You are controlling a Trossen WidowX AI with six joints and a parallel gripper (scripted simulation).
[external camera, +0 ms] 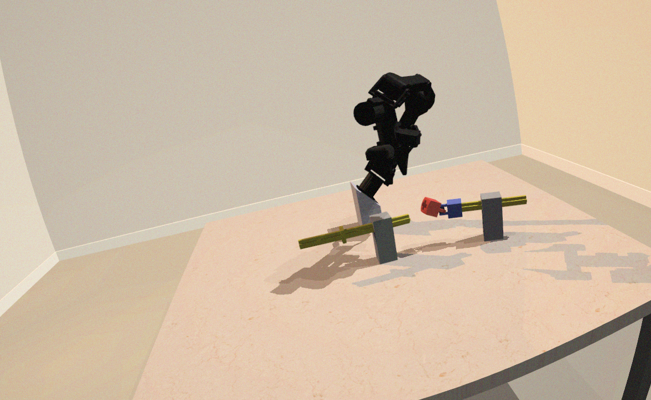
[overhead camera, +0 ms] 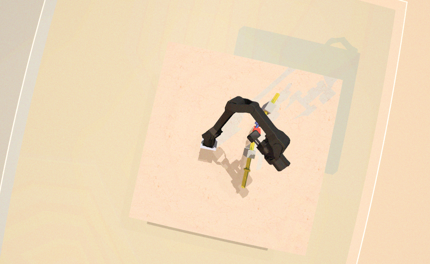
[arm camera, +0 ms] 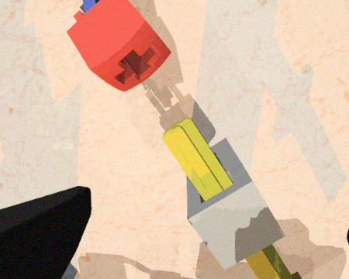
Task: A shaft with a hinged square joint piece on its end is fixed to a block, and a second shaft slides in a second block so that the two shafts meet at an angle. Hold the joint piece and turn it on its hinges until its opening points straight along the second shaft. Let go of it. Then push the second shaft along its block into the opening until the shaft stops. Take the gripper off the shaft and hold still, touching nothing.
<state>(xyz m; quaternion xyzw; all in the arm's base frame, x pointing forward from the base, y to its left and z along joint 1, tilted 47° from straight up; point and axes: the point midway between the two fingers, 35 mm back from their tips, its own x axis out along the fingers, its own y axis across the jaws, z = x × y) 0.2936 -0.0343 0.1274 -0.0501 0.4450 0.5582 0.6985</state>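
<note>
The red square joint piece lies 100 mm below my gripper tip, 80 mm to the left of it and 10 mm behind it.
</note>
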